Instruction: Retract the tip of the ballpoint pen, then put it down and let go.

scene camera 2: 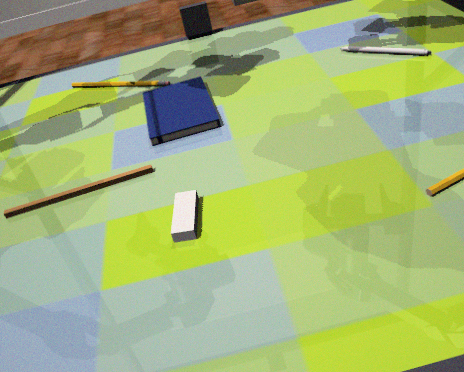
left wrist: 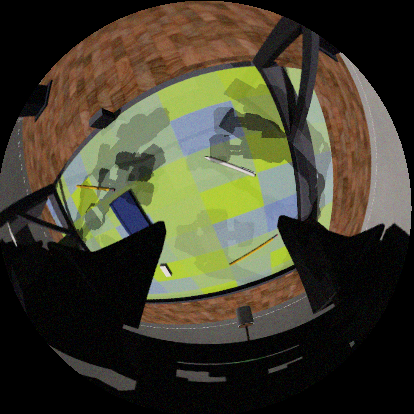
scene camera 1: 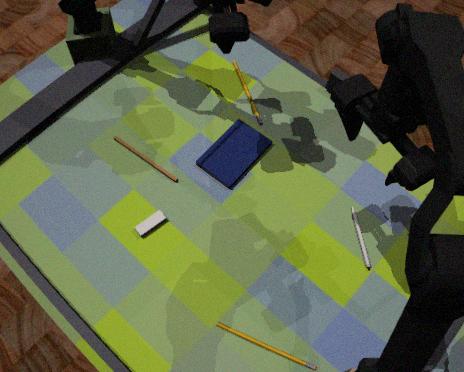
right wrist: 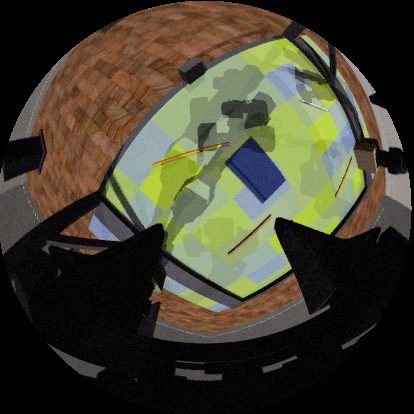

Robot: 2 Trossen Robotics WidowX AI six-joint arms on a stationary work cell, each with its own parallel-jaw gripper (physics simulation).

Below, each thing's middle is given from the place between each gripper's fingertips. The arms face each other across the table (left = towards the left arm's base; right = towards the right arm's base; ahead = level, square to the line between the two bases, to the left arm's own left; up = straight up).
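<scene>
The white eraser (scene camera 2: 185, 213), measured from my right hand, is 220 mm below, 260 mm ahead and 160 mm to the left. As for the brown stick (scene camera 2: 138, 172), my right hand is 230 mm above it, 210 mm short of it and 20 mm to the right of it. Going by its middle, the stick is nearer to my right hand than to my left hand.
Counted from my left hand, the brown stick is 25 cm ahead, 33 cm to the right and 23 cm below. And the white eraser is 19 cm to the right of my left hand, 31 cm ahead of it and 22 cm below it.
</scene>
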